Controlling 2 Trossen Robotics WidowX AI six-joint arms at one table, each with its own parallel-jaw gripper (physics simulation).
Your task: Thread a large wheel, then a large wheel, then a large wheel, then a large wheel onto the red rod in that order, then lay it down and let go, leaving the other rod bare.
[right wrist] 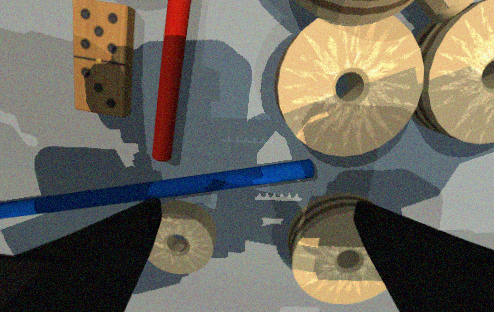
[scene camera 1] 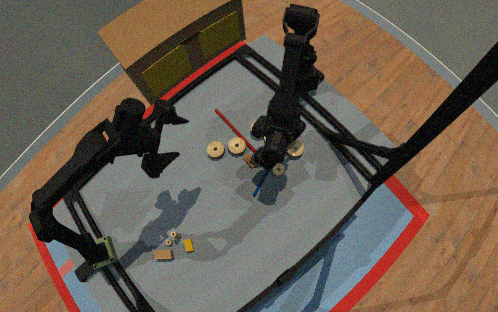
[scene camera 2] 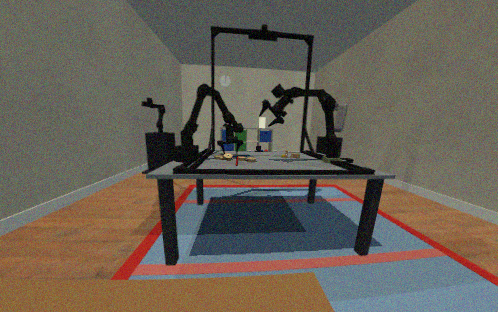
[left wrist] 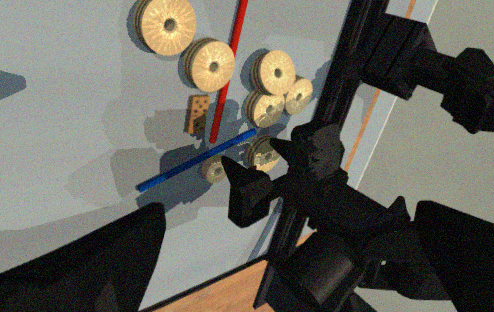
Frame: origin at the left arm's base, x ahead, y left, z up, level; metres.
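Seen in the pictures: left gripper, fingertip midpoint: [scene camera 1: 183,137] [scene camera 2: 263,121] [left wrist: 289,214]; right gripper, fingertip midpoint: [right wrist: 259,209] [scene camera 2: 230,153] [left wrist: 247,149]; left arm's base at its link origin: [scene camera 1: 100,252] [scene camera 2: 331,157]; right arm's base at its link origin: [scene camera 1: 301,67] [scene camera 2: 187,145] [left wrist: 417,65].
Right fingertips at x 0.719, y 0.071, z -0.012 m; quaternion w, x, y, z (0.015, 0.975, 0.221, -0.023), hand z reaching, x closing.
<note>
Pixels of each thing's top centre, then the offset from my right fingertips to it.
- red rod at its top centre: [left wrist: 237,41] [scene camera 1: 239,134] [scene camera 2: 237,159] 0.088 m back, 0.123 m left, 0.013 m down
- blue rod at its top centre: [right wrist: 132,196] [left wrist: 204,159] [scene camera 1: 267,170] 0.057 m back, 0.031 m right, 0.013 m down
- smaller wheel at its top centre: [right wrist: 176,245] [left wrist: 218,171] [scene camera 1: 278,169] 0.026 m back, 0.045 m right, 0.009 m down
- domino at its top centre: [right wrist: 98,60] [left wrist: 199,115] [scene camera 1: 250,160] 0.093 m back, 0.025 m left, 0.014 m down
- orange block at its top centre: [scene camera 1: 162,254] 0.482 m back, 0.153 m right, 0.008 m up
- yellow block at its top centre: [scene camera 1: 188,245] 0.388 m back, 0.152 m right, 0.007 m down
The red rod [scene camera 1: 230,122] [scene camera 2: 237,161] [left wrist: 224,105] [right wrist: 172,75] lies bare on the table. The blue rod [scene camera 1: 260,185] [left wrist: 200,161] [right wrist: 230,180] lies bare across its near end, apart from it. Two large wheels [left wrist: 155,30] [left wrist: 200,72] lie flat left of the red rod in the left wrist view; several more wheels lie right of it, among them one [left wrist: 260,112] [right wrist: 310,100] and another [left wrist: 255,152] [right wrist: 325,280]. My right gripper [scene camera 2: 231,147] [right wrist: 259,209] is open and empty above the table, pointing down. My left gripper [scene camera 1: 183,137] [scene camera 2: 266,120] is open and empty, high up. The right arm hides some wheels in scene camera 1.
A smaller wheel [scene camera 1: 275,171] [left wrist: 210,175] [right wrist: 195,255] lies beside the blue rod. A domino [scene camera 1: 249,160] [left wrist: 198,112] [right wrist: 100,50] lies near the red rod. An orange block [scene camera 1: 163,255], a yellow block [scene camera 1: 188,245] and two tiny wheels lie at lower left in scene camera 1.
</note>
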